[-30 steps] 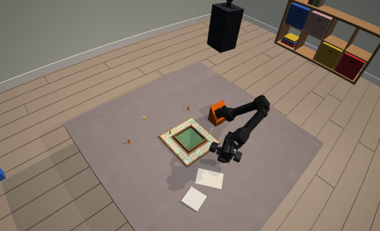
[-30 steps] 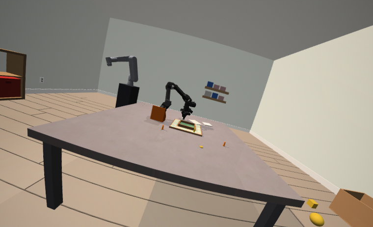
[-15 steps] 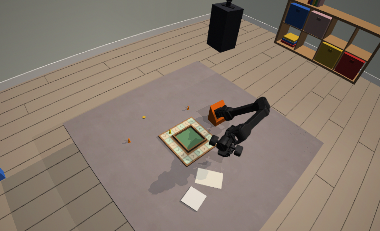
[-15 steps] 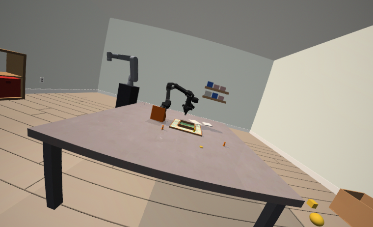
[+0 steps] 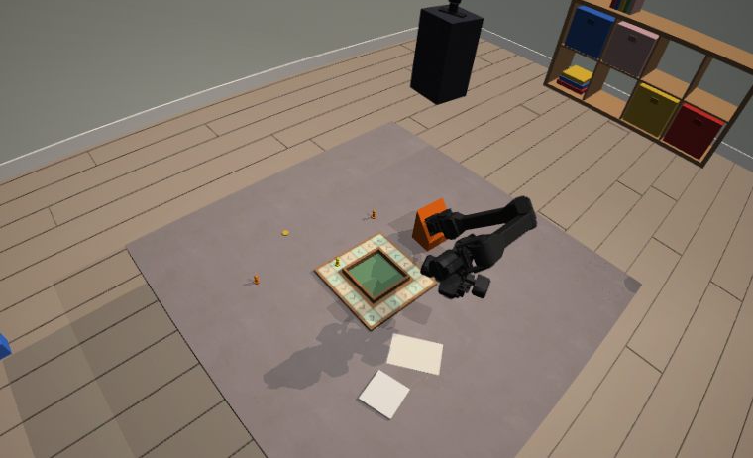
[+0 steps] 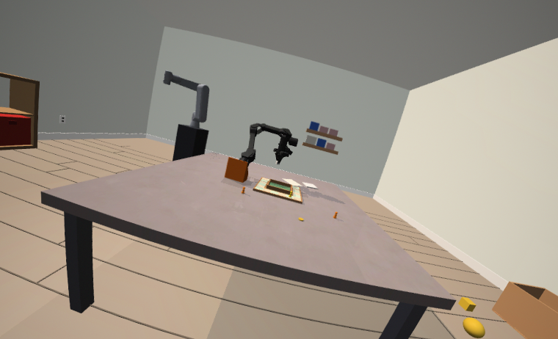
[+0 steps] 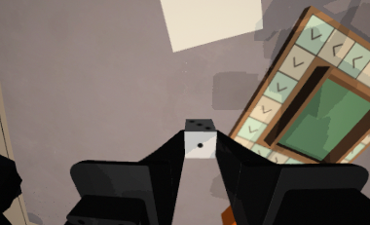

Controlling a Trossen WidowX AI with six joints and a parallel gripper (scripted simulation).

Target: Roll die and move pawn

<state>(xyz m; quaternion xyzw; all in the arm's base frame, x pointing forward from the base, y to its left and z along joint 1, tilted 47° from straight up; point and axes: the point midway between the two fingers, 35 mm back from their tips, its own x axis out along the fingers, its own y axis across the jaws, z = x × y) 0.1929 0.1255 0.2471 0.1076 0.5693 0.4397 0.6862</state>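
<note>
Now: the yellow pawn 160 mm ahead of my gripper tip, 340 mm to the right of it and 100 mm below it. From my gripper tip the other things lie so: green dice tray (80 mm ahead, 230 mm to the right, 120 mm below); white die (right at my gripper tip).
</note>
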